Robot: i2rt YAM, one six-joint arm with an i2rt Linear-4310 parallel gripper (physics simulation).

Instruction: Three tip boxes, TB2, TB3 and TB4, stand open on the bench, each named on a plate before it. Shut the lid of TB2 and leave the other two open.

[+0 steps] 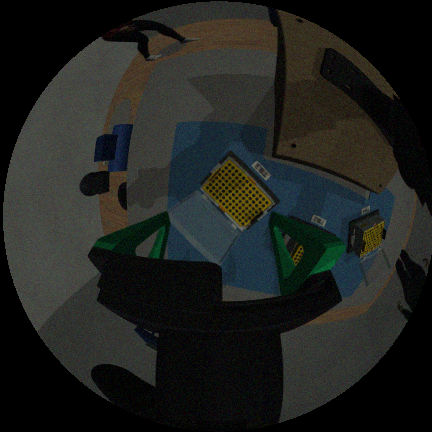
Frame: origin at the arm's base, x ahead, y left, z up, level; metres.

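Where they show: gripper, fingertip midpoint: (218, 216).
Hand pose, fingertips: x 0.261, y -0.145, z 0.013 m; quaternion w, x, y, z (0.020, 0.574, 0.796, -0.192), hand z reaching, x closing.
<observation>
Each offset is from my fingertips to the centre of the thing. "spot": to the spot under its first point. Level surfaces: height alone.
My gripper (218, 216) is open and empty, its green fingers wide apart, above the mat. Between and beyond the fingertips is the nearest-looking tip box @[dx +0.007, dy -0.003, dz -0.141 m] (239, 194), apparently TB3, with yellow tips and its clear lid @[spot: dx +0.074, dy -0.027, dz -0.109 m] (206, 226) laid back open toward the left finger. The middle box, apparently TB2 @[dx +0.053, dy +0.213, dz -0.141 m] (298, 254), is mostly hidden behind the right finger; some yellow tips show through the finger's opening, and its name plate @[spot: dx -0.013, dy +0.207, dz -0.203 m] (318, 220) stands beyond it. Its lid is hidden. At the right, apparently TB4 @[dx -0.068, dy +0.403, dz -0.141 m] (371, 238) stands open, its clear lid (375, 267) folded out. The plates are too blurred to read surely.
The boxes stand on a blue mat @[dz -0.205 m] (192, 145). A large brown board (332, 120) with a dark arm-like part (357, 82) over it is at upper right. Blue objects (120, 147) and a dark round object (94, 183) are at the left bench edge. Dark gripper-like parts (414, 277) show at far right.
</observation>
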